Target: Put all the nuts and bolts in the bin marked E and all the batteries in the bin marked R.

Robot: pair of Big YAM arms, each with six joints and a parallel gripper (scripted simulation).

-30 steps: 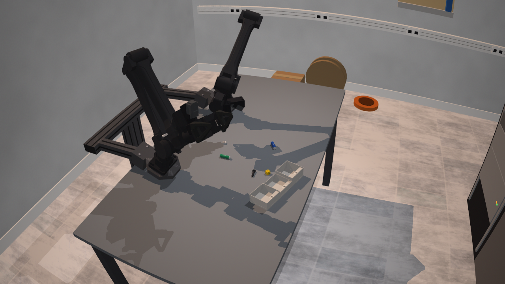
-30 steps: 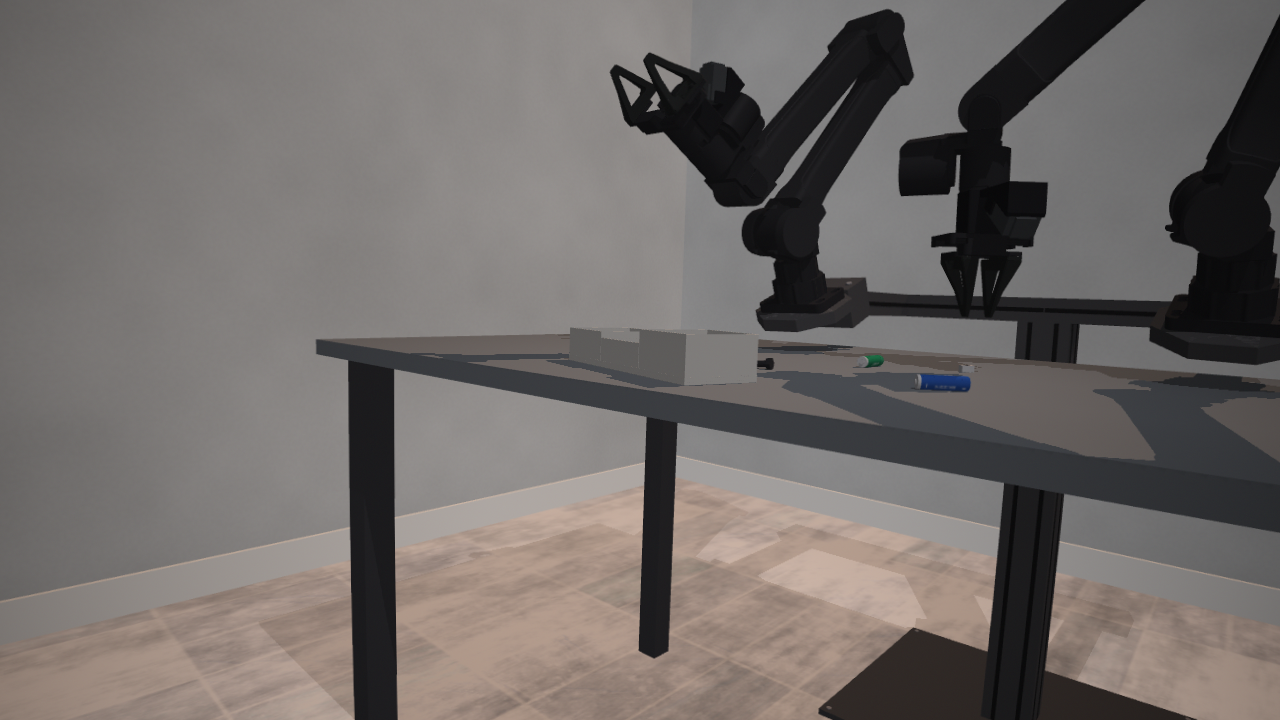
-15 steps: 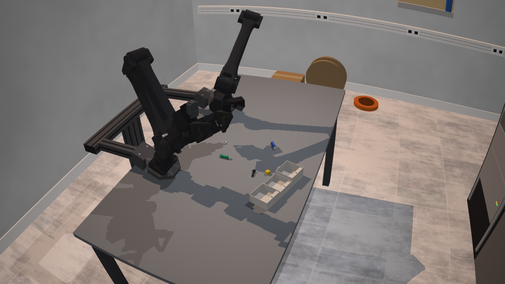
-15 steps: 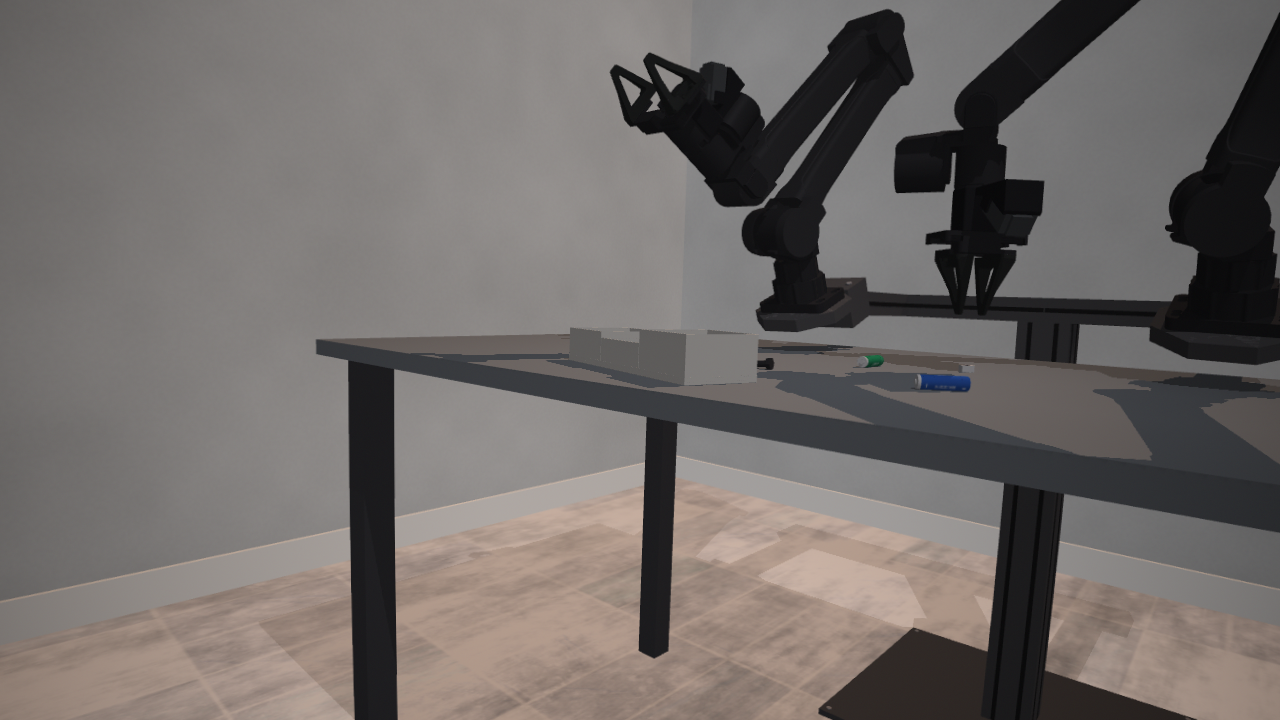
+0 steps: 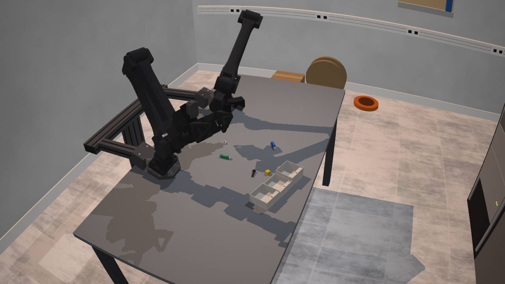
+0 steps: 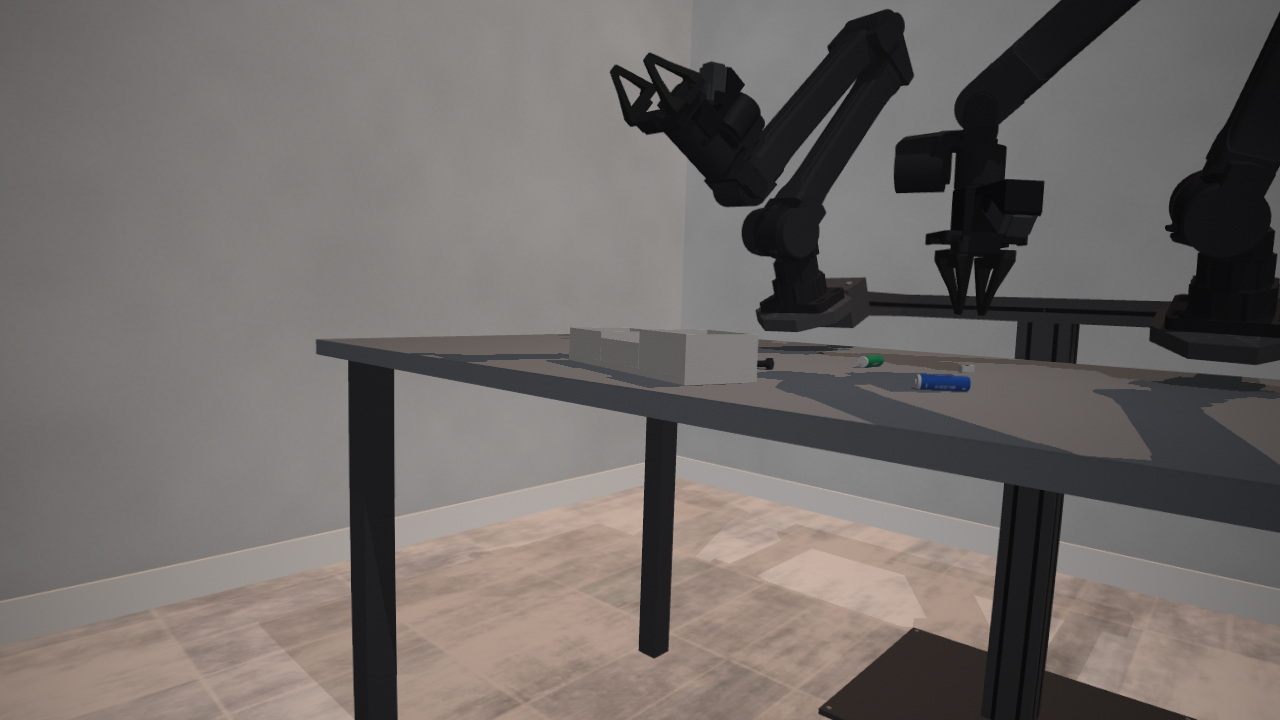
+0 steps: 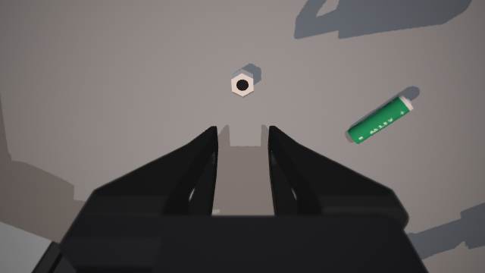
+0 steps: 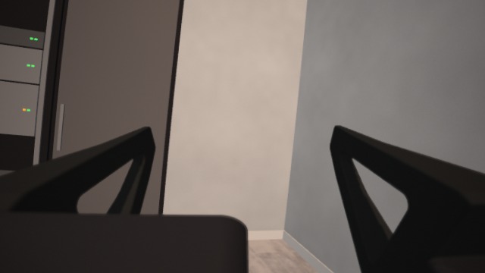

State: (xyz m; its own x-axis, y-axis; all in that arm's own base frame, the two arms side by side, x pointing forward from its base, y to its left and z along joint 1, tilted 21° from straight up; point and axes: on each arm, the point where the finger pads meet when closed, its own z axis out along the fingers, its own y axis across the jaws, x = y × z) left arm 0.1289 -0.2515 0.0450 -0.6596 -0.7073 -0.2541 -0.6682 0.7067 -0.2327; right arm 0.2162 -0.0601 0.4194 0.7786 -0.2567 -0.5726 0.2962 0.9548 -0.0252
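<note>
My left hand is 8 cm above the hex nut. From my left hand the other things lie so: green battery: 10 cm to the right, 7 cm below, 6 cm ahead; then blue battery: 23 cm ahead, 7 cm below, 5 cm to the left; then black bolt: 22 cm ahead, 16 cm to the right, 7 cm below.
</note>
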